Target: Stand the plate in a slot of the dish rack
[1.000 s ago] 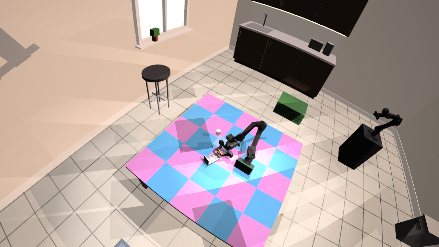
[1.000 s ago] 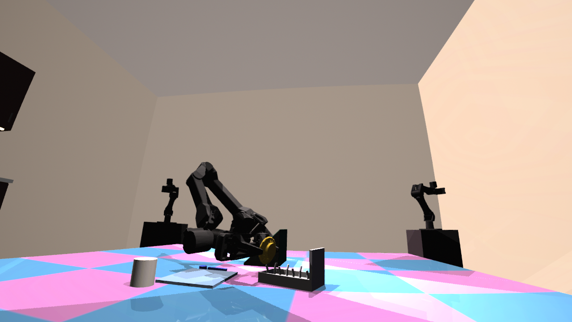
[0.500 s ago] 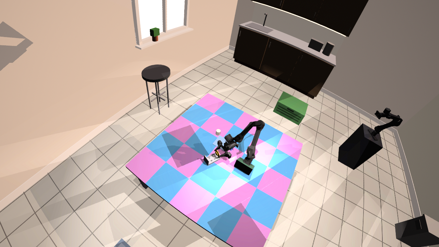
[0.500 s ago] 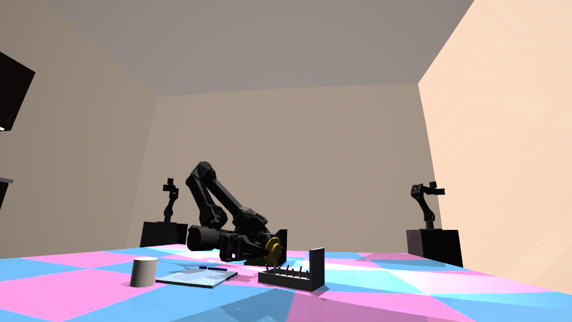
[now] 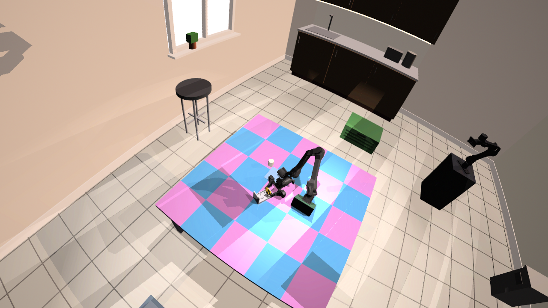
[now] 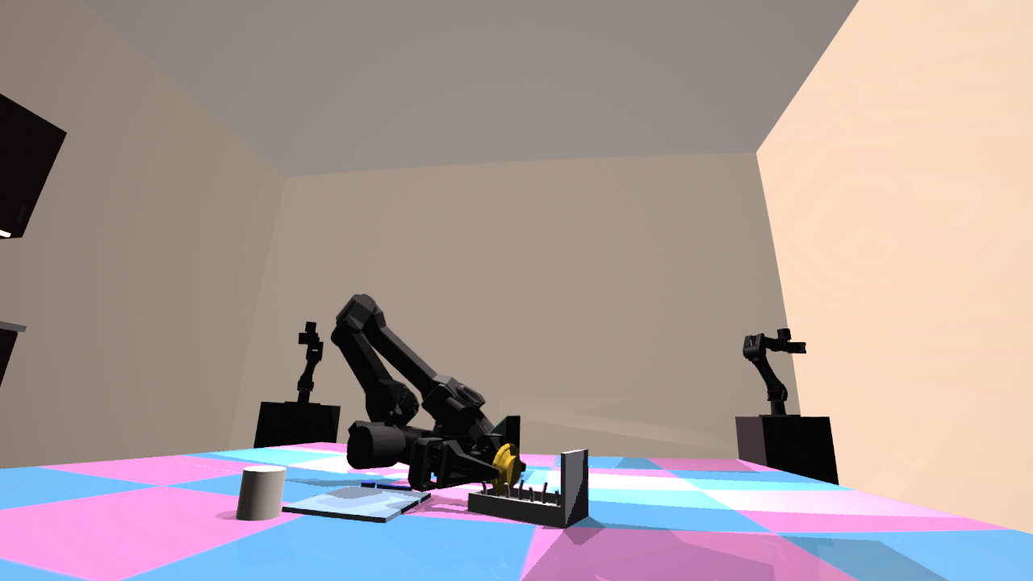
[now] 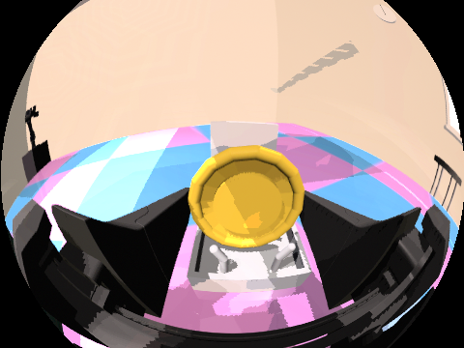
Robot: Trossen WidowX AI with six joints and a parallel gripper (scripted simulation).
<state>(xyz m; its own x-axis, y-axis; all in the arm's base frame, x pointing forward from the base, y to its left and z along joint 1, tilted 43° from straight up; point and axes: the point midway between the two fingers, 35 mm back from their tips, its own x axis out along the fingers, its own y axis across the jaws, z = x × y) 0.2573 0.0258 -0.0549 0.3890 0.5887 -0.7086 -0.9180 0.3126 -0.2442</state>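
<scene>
My gripper tip is now 1 cm to the left of the yellow plate. From my gripper tip the other things lie so: dish rack (1 cm ahead, 2 cm to the left, 3 cm below); then flat glassy board (3 cm ahead, 19 cm to the right, 5 cm below); then blue spoon (8 cm behind, 22 cm to the right, 5 cm below).
</scene>
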